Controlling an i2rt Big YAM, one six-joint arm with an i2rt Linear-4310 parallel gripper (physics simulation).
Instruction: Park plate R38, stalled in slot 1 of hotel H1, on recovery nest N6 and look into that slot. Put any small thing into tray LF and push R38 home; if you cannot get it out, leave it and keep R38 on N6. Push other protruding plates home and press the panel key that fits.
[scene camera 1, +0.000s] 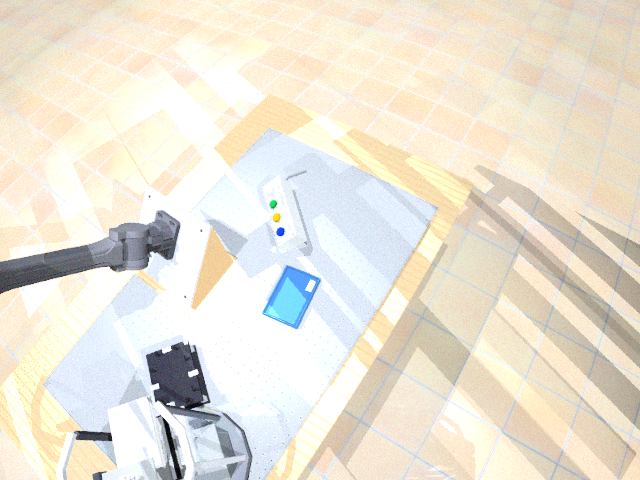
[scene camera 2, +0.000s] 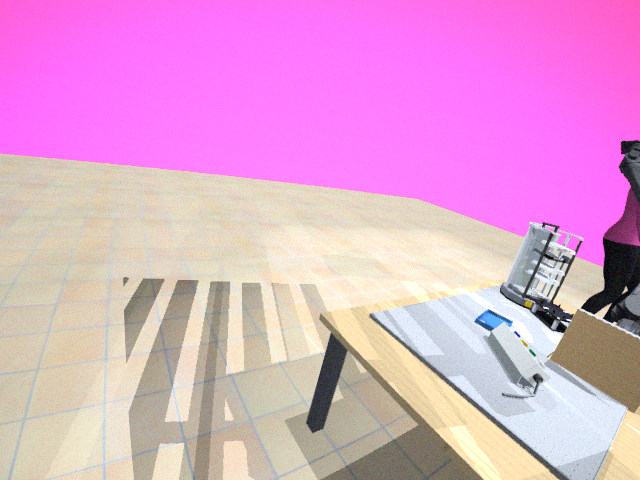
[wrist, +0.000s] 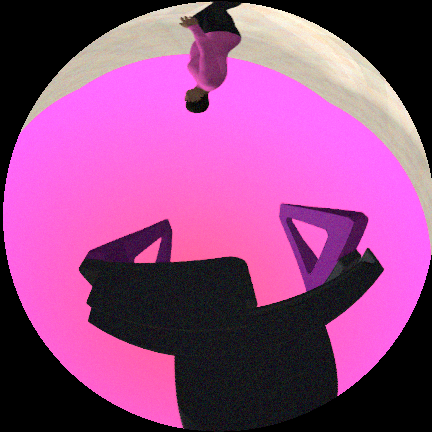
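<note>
My gripper is open and empty, its purple fingers wide apart against the pink background; it does not show in scene camera 1. A tower with white shelves and dark posts, probably hotel H1, is cut off at the bottom left in scene camera 1. Its slots and plate R38 cannot be made out. A black block with white pads lies beside it, perhaps nest N6; no label is readable. A blue tray with a white label lies mid-mat. The white panel has green, yellow and blue keys.
A white board on a wooden wedge stands left of the tray and panel. The dark arm enters from the left in front of it. A person in pink stands beyond the table. A short cable leaves the panel.
</note>
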